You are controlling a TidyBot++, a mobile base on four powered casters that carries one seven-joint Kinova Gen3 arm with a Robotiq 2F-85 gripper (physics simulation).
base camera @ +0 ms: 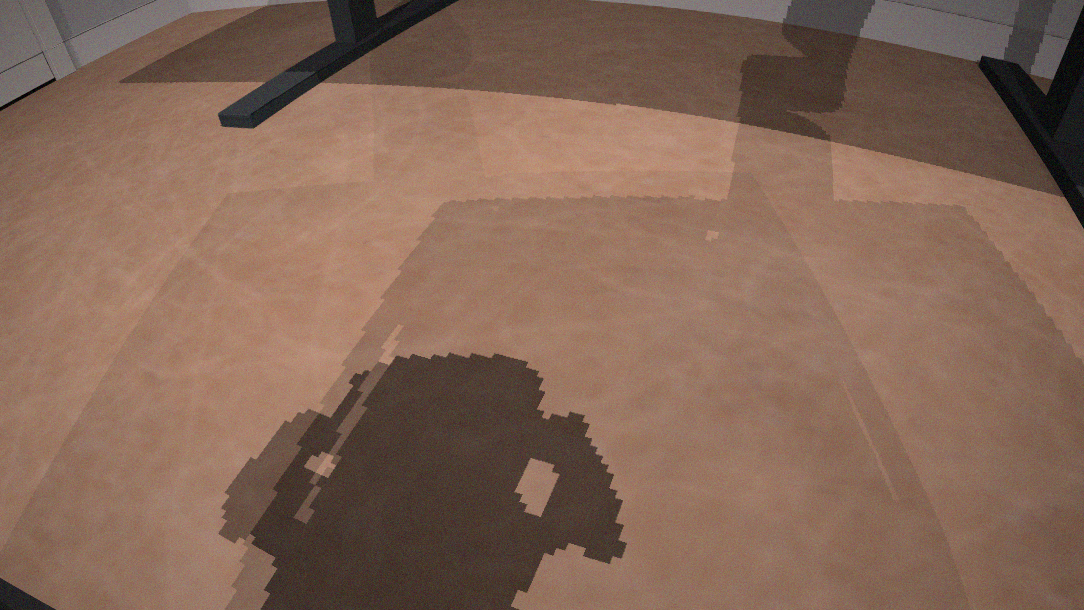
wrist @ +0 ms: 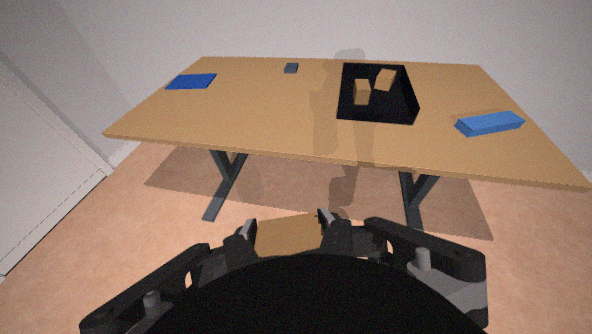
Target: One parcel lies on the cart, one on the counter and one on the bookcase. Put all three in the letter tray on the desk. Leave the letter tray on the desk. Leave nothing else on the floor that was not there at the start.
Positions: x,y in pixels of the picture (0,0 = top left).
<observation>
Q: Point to a blue block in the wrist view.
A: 479,125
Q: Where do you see a wooden desk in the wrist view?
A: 251,107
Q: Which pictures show my gripper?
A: The wrist view only.
</observation>
